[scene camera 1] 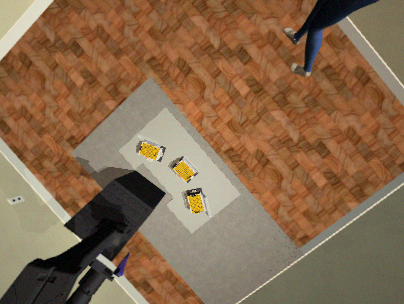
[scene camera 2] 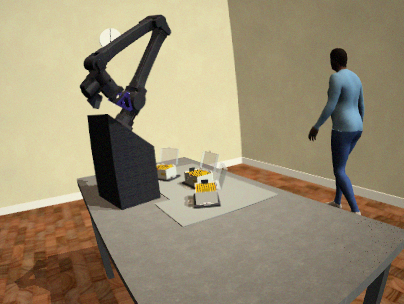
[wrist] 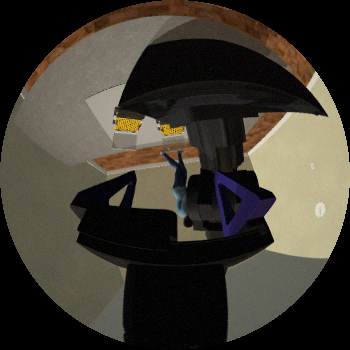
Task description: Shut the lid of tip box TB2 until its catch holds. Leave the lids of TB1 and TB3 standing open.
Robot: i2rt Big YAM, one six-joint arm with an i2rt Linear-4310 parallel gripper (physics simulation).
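Where they show: gripper, fingertip midpoint: [scene camera 1: 120, 245] [scene camera 2: 127, 108] [wrist: 174, 174]; arm's base, link origin: [scene camera 1: 118, 226] [scene camera 2: 120, 127] [wrist: 212, 109].
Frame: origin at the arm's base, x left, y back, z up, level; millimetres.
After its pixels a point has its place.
Note:
Three tip boxes with yellow tips stand on the pale mat, each with its clear lid raised: an end box [scene camera 1: 150, 150] [scene camera 2: 166, 171] @[z -277, x 199, y -230 mm], a middle box [scene camera 1: 184, 170] @[z -269, x 40, y -351 mm] [scene camera 2: 198, 176] @[z -273, x -1, y -333 mm] [wrist: 172, 130] @[z -269, x 43, y -363 mm], and the box nearest scene camera 2 [scene camera 1: 195, 203] @[z -268, x -181, y -295 mm] [scene camera 2: 206, 196] @[z -285, x -239, y -276 mm] [wrist: 128, 125] @[z -267, x -177, y -304 mm]. The near box's lid [scene camera 1: 206, 205] @[z -180, x -195, y -372 mm] [scene camera 2: 221, 176] @[z -209, x -259, y -337 mm] and the middle box's lid [scene camera 2: 210, 160] @[z -220, x 51, y -419 mm] stand upright or leaning back. No labels are readable, so I cannot tell which is TB2. My gripper [scene camera 2: 125, 101] @[z 80, x -62, y -34 mm] [wrist: 174, 174] @[z 80, x -62, y -34 mm] is open and empty, high up by the black stand, away from the boxes.
The tall black stand [scene camera 1: 122, 207] @[z -46, x 64, y -35 mm] [scene camera 2: 122, 162] @[z -131, x -92, y 16 mm] [wrist: 215, 75] rises beside the boxes at the table's edge. The pale mat [scene camera 1: 225, 192] @[z -325, x -239, y -494 mm] [scene camera 2: 185, 217] @[z -326, x -303, y -165 mm] [wrist: 100, 102] @[z -326, x -300, y -179 mm] lies on the grey table [scene camera 1: 240, 250] @[z -329, x -651, y -365 mm] [scene camera 2: 240, 250] @[z -329, x -614, y -229 mm]. A person [scene camera 1: 313, 45] [scene camera 2: 345, 110] [wrist: 180, 185] stands on the floor beyond the table.

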